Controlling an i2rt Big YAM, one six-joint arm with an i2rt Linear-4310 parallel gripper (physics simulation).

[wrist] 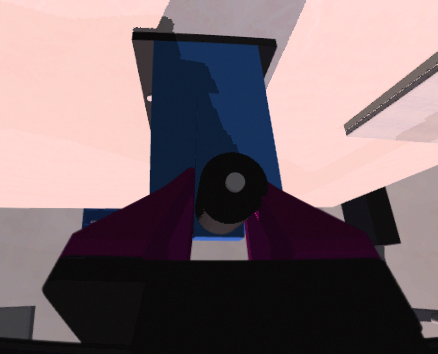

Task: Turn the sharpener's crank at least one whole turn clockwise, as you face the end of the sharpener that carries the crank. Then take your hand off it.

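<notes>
The sharpener is a blue block with a black plate across its far end, in the upper middle of the wrist view. The crank's blue arm runs down its near face. The crank's black round knob, with a grey dot at its centre, is at the arm's lower end. My gripper is shut on the knob, with one dark purple finger against each side. The knob hides part of the right finger and the contact there.
A grey slab with a dark edge lies at the right. A black block shows behind the right finger. Part of a dark blue object shows beside the left finger. A grey piece is at the lower left.
</notes>
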